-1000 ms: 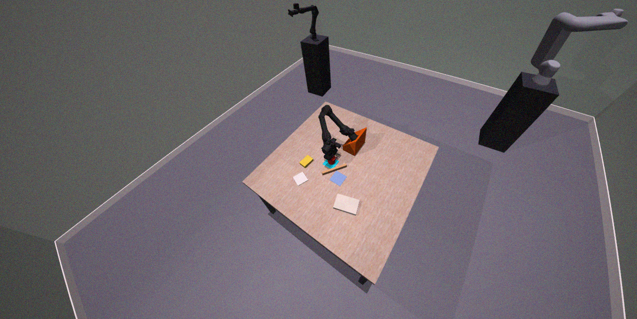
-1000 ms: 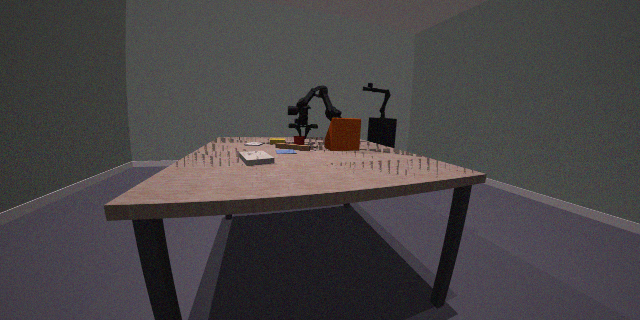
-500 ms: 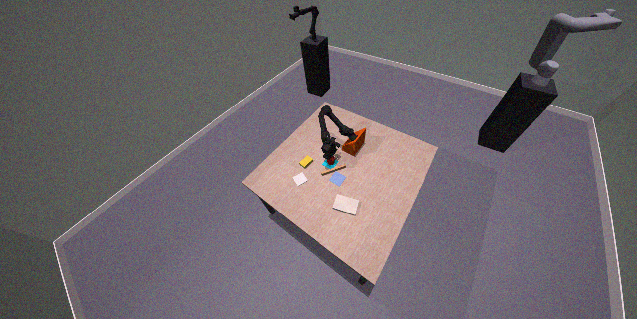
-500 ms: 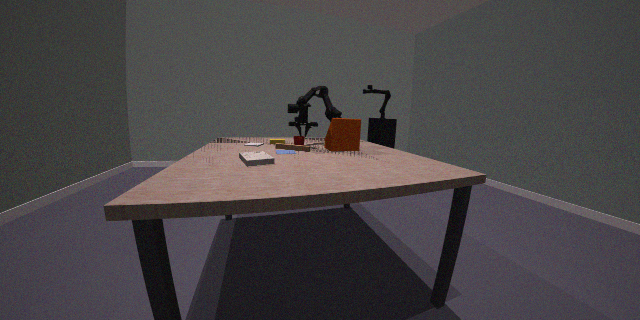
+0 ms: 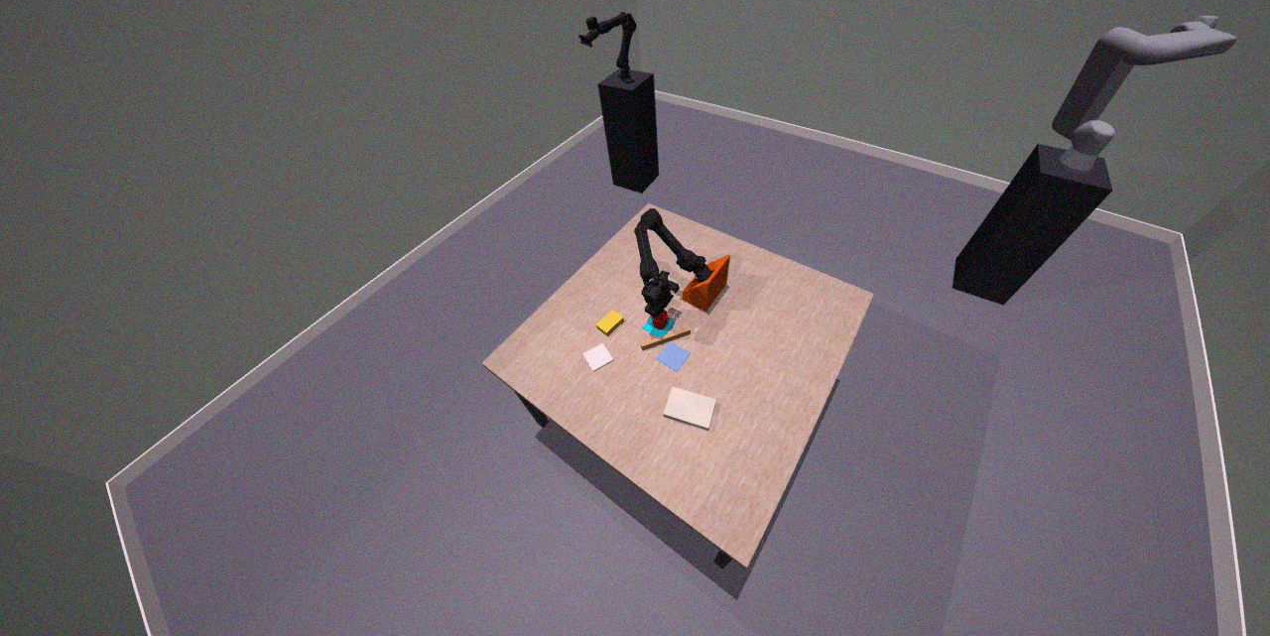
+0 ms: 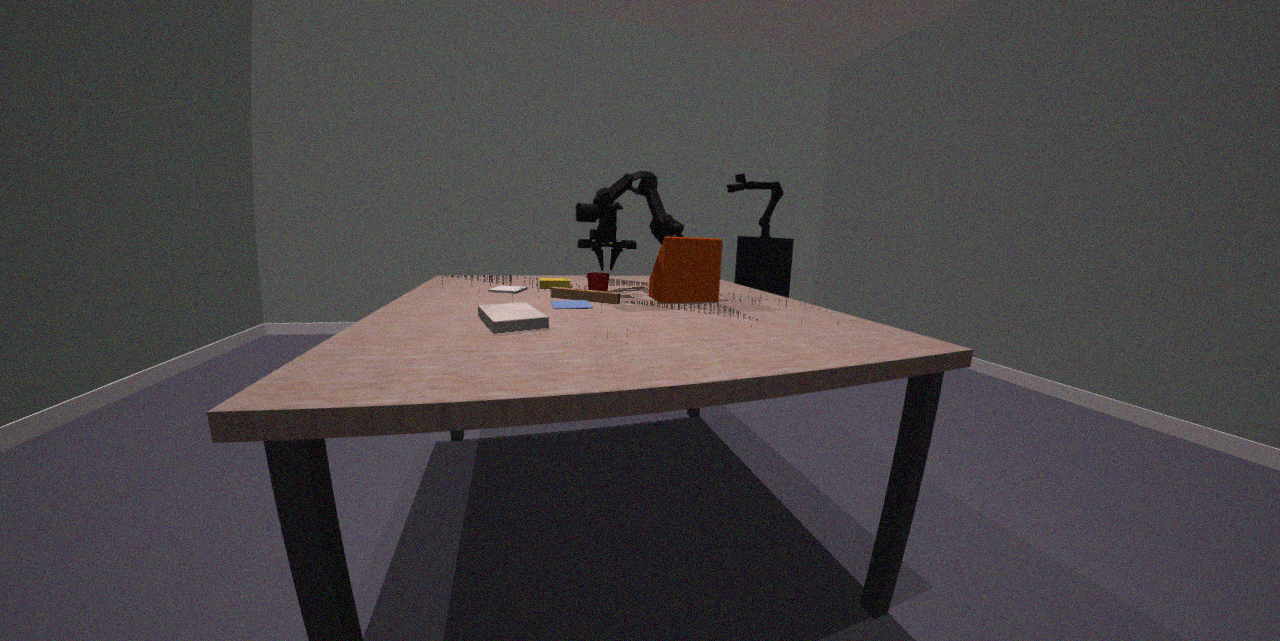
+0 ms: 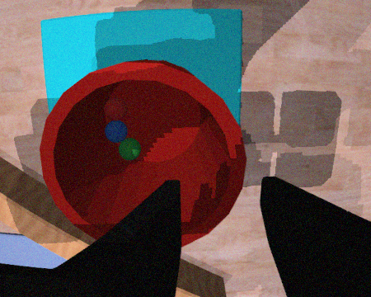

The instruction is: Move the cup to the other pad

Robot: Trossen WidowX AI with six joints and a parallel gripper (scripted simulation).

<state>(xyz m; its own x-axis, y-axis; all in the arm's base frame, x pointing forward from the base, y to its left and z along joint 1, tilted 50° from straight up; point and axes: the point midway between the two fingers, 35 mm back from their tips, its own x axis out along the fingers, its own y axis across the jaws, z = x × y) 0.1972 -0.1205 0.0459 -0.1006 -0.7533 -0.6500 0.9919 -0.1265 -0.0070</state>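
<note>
The red cup lies 3 cm ahead of my gripper tip, 1 cm to the right of it and 5 cm below it. From my gripper tip the other things lie so: green marble: 4 cm ahead, 1 cm to the left, 7 cm below; blue marble: 5 cm ahead, 7 cm below; cyan pad: 3 cm ahead, 1 cm to the right, 9 cm below.
</note>
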